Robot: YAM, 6 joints.
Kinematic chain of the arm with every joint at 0, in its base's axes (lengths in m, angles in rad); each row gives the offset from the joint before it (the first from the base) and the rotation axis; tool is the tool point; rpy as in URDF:
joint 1: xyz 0 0 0.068 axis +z
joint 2: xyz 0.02 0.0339 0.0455 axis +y
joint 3: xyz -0.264 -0.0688 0 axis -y
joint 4: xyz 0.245 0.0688 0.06 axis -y
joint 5: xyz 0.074 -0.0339 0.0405 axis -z
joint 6: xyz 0.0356 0 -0.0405 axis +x
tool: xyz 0 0 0 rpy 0 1.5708 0
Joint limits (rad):
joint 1: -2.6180..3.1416
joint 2: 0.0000..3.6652
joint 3: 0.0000..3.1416
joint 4: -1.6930..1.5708
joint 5: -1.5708..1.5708
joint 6: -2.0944..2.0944
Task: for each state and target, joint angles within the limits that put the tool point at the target. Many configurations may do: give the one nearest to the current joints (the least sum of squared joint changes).
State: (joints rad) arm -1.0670 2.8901 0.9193 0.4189 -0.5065 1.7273
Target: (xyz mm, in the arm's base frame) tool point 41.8 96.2 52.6
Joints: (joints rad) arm -1.8730 3.6652 0.0885 0.2271 -0.3221 1.7273
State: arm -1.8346 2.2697 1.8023 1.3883 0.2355 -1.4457
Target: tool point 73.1 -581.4 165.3
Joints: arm -1.4346 2.7020 2.0238 1.1182 0.1838 -1.4457
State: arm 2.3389 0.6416 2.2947 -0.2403 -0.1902 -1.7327
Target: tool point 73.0 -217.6 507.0
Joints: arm 1.9359 0.2301 1.7856 -0.6165 -0.2704 -1.7327
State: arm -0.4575 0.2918 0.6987 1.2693 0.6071 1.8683
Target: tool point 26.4 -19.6 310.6
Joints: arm -0.2276 0.1194 0.1286 1.2987 0.3780 1.8683
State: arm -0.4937 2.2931 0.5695 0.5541 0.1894 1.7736
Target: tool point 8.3 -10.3 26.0
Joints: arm -0.4294 2.0248 0.0285 -0.3639 0.1668 1.7736
